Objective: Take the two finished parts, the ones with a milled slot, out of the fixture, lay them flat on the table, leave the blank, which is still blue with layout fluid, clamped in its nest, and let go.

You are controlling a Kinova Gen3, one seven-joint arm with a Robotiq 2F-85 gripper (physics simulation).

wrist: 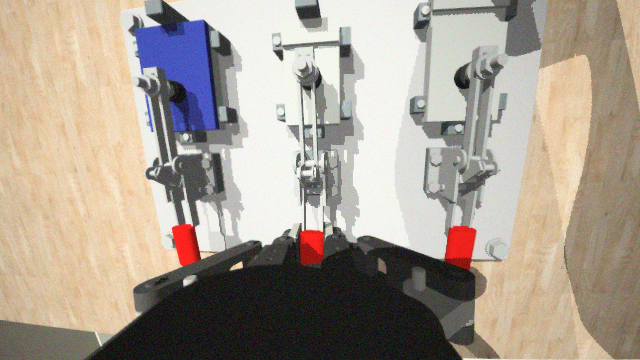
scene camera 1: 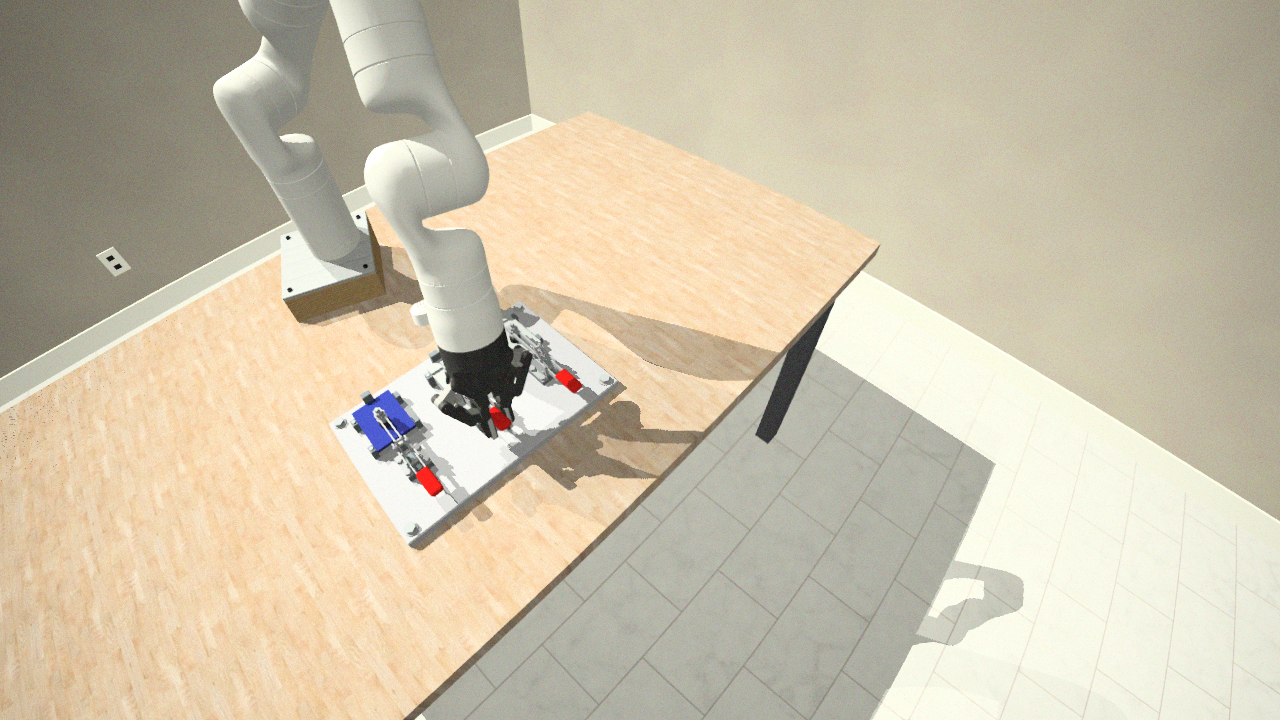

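Pixels of known places: gripper, fingertip midpoint: (wrist: 313,233) (scene camera 1: 499,430); arm's base at its link origin: (scene camera 1: 335,241).
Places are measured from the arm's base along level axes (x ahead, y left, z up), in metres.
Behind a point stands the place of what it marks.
Observation:
The blue blank (scene camera 1: 368,420) {x 0.380, y -0.112, z -0.037 m} (wrist: 187,55) {x 0.375, y -0.082, z -0.037 m} sits in the left nest of the white fixture plate (scene camera 1: 460,461) {x 0.506, y -0.046, z -0.058 m} (wrist: 260,160) {x 0.458, y -0.037, z -0.059 m}, under a lowered toggle clamp. A pale grey part (wrist: 330,75) {x 0.396, y 0.029, z -0.033 m} with a raised band across its far end sits in the middle nest, its clamp tip over it. A larger pale part (wrist: 442,55) {x 0.381, y 0.108, z -0.042 m} sits in the right nest, also under its clamp. My gripper (scene camera 1: 496,425) {x 0.517, y 0.015, z -0.035 m} (wrist: 313,233) {x 0.517, y 0.015, z -0.035 m} is shut on the middle clamp's red handle (scene camera 1: 500,418) {x 0.526, y 0.019, z -0.001 m} (wrist: 311,249) {x 0.513, y 0.018, z -0.004 m}. The gripper hides the middle part in the scene view.
The left clamp's red handle (scene camera 1: 429,480) {x 0.529, y -0.091, z -0.017 m} (wrist: 185,245) {x 0.524, y -0.089, z -0.017 m} and the right clamp's red handle (scene camera 1: 568,380) {x 0.524, y 0.126, z -0.022 m} (wrist: 460,246) {x 0.516, y 0.125, z -0.022 m} stand on either side of the gripper. The plate lies on the wooden table (scene camera 1: 223,492) {x 0.311, y -0.333, z -0.073 m}, near its front edge. The robot's base block (scene camera 1: 335,300) {x 0.085, y -0.054, z -0.053 m} stands behind.

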